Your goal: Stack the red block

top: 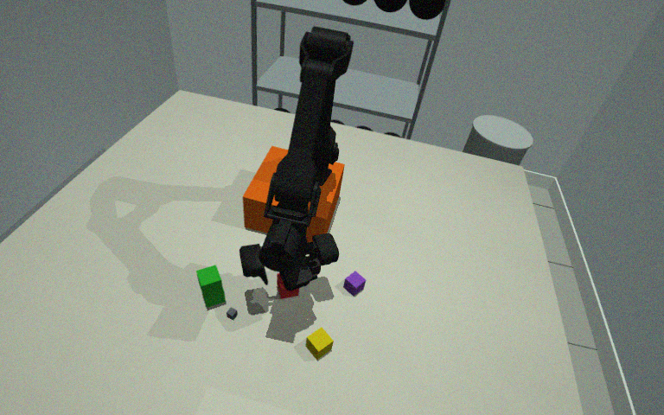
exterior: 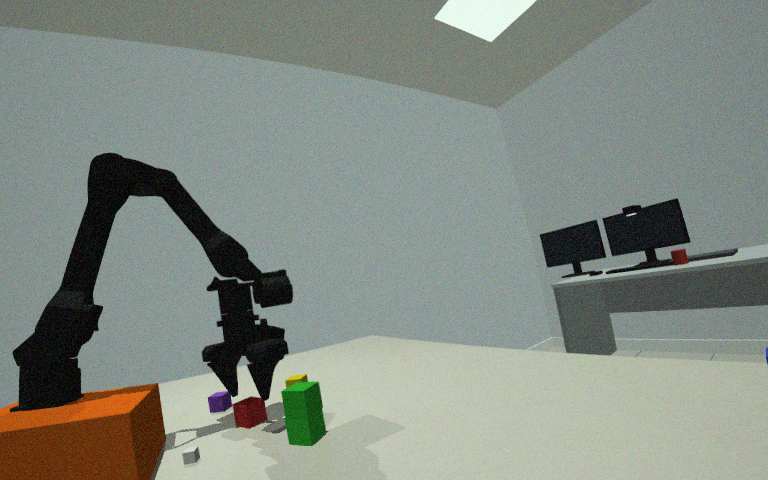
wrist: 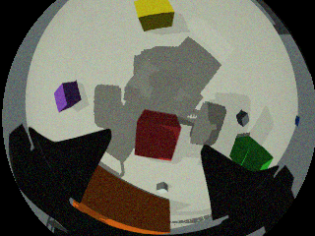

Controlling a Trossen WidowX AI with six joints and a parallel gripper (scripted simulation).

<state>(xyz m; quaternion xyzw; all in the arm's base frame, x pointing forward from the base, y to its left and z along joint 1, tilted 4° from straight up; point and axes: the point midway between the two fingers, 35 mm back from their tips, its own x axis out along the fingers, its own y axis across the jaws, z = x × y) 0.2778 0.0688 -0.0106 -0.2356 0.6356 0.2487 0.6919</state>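
The red block is 20 mm below my gripper tip. The rest, counted from my gripper tip: small grey cube (100 mm ahead, 70 mm to the right, 40 mm below); then purple block (130 mm to the left, 80 mm behind, 30 mm below); then yellow block (110 mm to the left, 90 mm ahead, 30 mm below).
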